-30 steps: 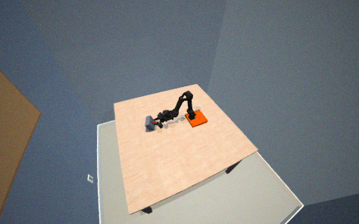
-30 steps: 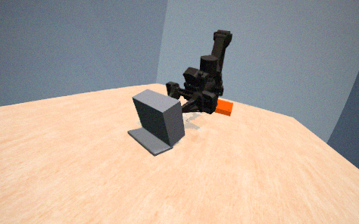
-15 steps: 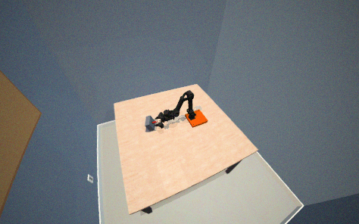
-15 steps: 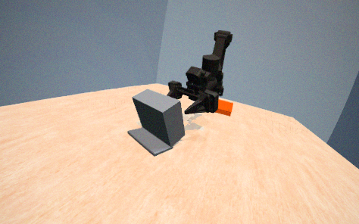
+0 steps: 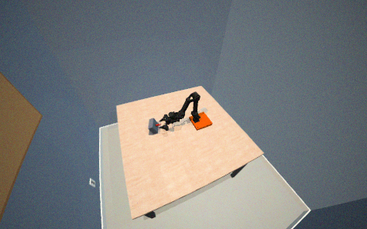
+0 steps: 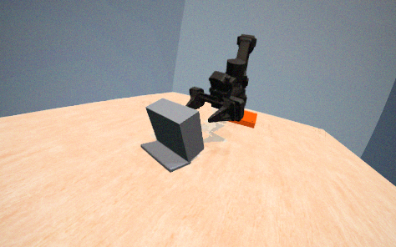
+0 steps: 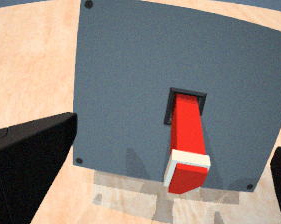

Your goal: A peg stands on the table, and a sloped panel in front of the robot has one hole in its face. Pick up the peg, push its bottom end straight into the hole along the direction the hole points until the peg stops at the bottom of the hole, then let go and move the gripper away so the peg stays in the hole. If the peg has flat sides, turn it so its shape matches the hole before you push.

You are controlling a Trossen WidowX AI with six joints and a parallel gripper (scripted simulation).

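Now: the red peg 1 cm to the right of my gripper tip and 1 cm below it. Round my gripper tip: thin grey foot plate (9 cm below, 8 cm ahead, 3 cm to the right); grey sloped panel (6 cm ahead, 3 cm below, 2 cm to the right).
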